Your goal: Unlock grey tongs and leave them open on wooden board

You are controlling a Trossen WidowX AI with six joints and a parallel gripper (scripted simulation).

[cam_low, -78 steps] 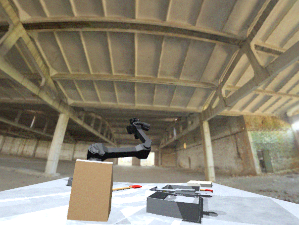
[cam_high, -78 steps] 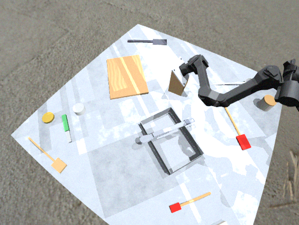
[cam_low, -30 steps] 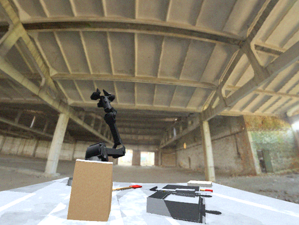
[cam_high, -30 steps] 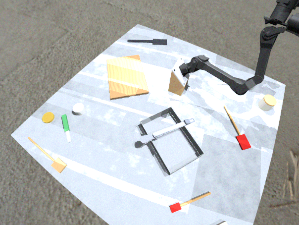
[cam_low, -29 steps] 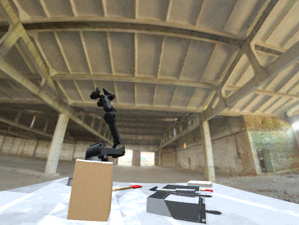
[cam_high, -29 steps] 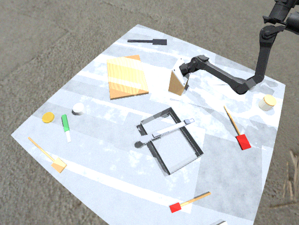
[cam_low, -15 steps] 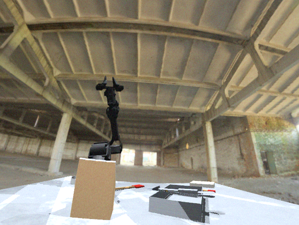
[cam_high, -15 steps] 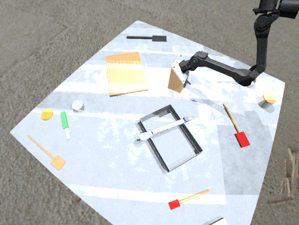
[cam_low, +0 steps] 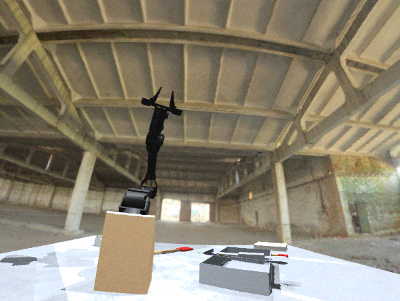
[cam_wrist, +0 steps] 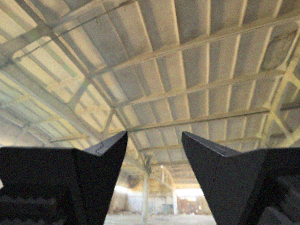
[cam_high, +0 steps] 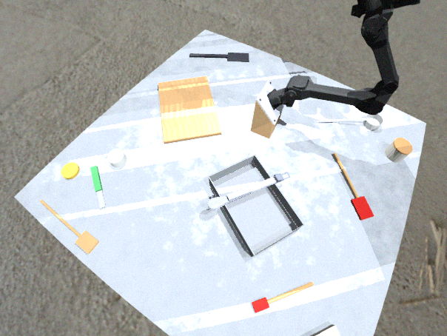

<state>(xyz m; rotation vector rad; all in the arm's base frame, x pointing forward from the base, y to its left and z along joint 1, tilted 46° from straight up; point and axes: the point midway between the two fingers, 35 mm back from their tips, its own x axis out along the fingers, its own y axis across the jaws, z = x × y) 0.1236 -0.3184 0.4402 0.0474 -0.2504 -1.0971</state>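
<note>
The roasting tin lies 33 cm ahead of my gripper tip, 9 cm to the left of it and 69 cm below it. Round my gripper tip: black spatula: 27 cm behind, 51 cm to the right, 72 cm below; wooden board: 12 cm ahead, 40 cm to the right, 71 cm below; cork-topped jar: 24 cm behind, 45 cm to the left, 68 cm below.
</note>
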